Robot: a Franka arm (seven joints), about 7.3 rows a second.
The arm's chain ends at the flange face. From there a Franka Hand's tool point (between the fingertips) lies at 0.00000 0.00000 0.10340 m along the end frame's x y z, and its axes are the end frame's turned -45 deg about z.
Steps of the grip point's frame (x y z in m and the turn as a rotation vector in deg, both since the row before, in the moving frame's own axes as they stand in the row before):
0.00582 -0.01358 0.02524 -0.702 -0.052 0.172
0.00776 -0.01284 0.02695 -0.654 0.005 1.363
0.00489 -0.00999 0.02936 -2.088 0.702 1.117
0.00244 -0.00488 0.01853 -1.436 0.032 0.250
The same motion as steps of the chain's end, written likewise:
-0.00632 -0.01468 0.02525 -0.533 0.460 0.172
-0.00442 -0.01540 0.02696 -0.459 0.466 1.363
-0.00715 -0.01232 0.02944 -0.980 1.973 1.117
-0.00359 -0.00697 0.01856 -0.993 1.038 0.250

